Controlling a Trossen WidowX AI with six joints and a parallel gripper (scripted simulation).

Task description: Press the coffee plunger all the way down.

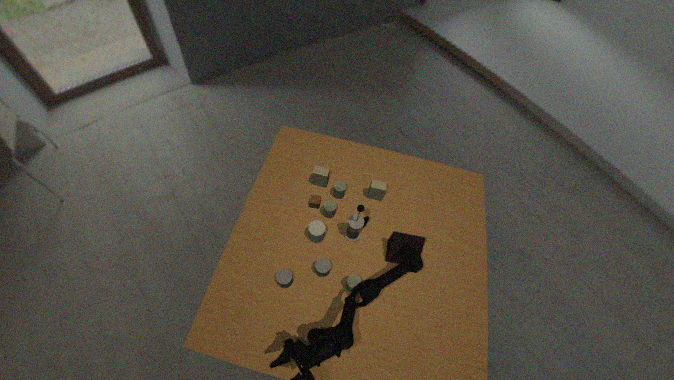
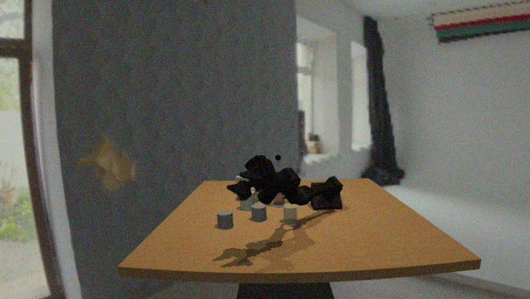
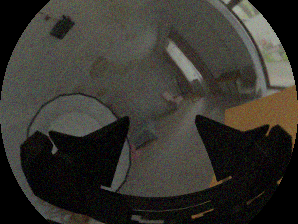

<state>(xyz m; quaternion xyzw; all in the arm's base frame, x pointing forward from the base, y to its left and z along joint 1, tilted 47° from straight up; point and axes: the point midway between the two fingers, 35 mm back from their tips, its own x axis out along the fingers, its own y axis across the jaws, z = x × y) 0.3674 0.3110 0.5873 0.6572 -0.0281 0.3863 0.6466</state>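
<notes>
The coffee press lies 10 cm behind my gripper tip, 70 cm to the right of it and 17 cm below it.
</notes>
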